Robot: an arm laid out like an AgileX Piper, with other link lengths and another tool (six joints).
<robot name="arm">
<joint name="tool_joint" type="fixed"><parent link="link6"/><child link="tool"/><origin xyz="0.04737 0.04 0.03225" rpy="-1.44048 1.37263 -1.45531"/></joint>
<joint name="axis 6" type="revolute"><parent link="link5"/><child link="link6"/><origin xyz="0.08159 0 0.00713" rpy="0 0 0"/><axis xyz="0.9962 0 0.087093"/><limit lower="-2.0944" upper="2.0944"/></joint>
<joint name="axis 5" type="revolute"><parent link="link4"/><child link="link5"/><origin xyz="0 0 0" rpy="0 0 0"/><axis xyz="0 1 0"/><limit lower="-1.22" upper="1.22"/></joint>
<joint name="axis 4" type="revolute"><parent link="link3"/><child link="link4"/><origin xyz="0.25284 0 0.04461" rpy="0 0 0"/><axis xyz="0.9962 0 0.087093"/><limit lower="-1.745" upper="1.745"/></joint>
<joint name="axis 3" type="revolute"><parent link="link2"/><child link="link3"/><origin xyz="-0.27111 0 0.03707" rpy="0 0 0"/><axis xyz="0 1 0"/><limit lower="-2.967" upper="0"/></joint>
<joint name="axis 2" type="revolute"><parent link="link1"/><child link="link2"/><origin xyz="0 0 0" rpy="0 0 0"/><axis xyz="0 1 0"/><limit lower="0" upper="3.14"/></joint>
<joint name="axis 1" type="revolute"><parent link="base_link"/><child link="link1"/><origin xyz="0 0 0.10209" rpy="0 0 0"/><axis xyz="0 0 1"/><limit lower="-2.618" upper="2.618"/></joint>
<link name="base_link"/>
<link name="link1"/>
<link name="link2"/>
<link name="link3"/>
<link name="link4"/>
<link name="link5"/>
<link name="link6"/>
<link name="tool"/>
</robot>
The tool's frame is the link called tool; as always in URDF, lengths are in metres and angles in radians.
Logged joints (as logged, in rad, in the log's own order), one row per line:
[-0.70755, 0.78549, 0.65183, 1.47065, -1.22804, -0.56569]
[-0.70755, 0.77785, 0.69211, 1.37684, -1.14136, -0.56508]
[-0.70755, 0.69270, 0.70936, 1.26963, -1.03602, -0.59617]
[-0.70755, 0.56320, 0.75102, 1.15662, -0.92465, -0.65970]
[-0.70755, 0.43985, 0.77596, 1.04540, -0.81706, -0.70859]
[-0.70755, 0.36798, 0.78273, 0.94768, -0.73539, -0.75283]
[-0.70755, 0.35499, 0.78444, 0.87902, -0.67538, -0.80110]
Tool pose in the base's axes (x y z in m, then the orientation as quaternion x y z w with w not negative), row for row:
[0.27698, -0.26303, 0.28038, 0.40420, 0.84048, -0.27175, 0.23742]
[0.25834, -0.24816, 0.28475, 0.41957, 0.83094, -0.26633, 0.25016]
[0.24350, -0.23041, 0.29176, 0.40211, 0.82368, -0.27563, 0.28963]
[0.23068, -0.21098, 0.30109, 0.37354, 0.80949, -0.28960, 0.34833]
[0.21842, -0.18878, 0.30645, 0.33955, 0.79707, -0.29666, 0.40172]
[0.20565, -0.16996, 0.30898, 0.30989, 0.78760, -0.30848, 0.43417]
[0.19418, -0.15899, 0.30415, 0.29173, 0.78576, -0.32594, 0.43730]
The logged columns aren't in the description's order. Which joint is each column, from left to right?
Columns, left to right: axis 1, axis 5, axis 6, axis 2, axis 3, axis 4.
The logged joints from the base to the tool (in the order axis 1, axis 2, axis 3, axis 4, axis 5, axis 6), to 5 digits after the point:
[-0.70755, 1.47065, -1.22804, -0.56569, 0.78549, 0.65183]
[-0.70755, 1.37684, -1.14136, -0.56508, 0.77785, 0.69211]
[-0.70755, 1.26963, -1.03602, -0.59617, 0.69270, 0.70936]
[-0.70755, 1.15662, -0.92465, -0.65970, 0.56320, 0.75102]
[-0.70755, 1.04540, -0.81706, -0.70859, 0.43985, 0.77596]
[-0.70755, 0.94768, -0.73539, -0.75283, 0.36798, 0.78273]
[-0.70755, 0.87902, -0.67538, -0.80110, 0.35499, 0.78444]

